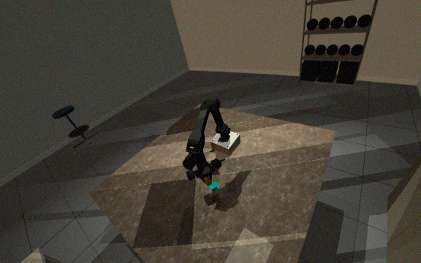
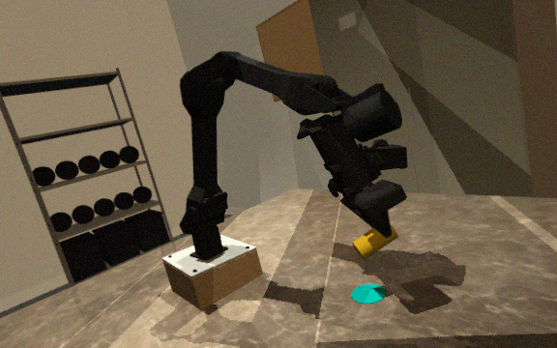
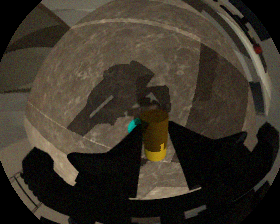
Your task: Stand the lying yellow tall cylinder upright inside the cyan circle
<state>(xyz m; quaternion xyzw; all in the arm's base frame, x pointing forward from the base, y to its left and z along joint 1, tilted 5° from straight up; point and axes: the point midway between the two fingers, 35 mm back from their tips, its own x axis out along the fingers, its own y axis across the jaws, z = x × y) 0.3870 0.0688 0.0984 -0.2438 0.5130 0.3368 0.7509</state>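
My gripper tip is now 5 cm past the cyan circle, 1 cm to the left of it and 11 cm above it. Round my gripper tip: yellow tall cylinder 1 cm behind, 1 cm to the right, 1 cm below.
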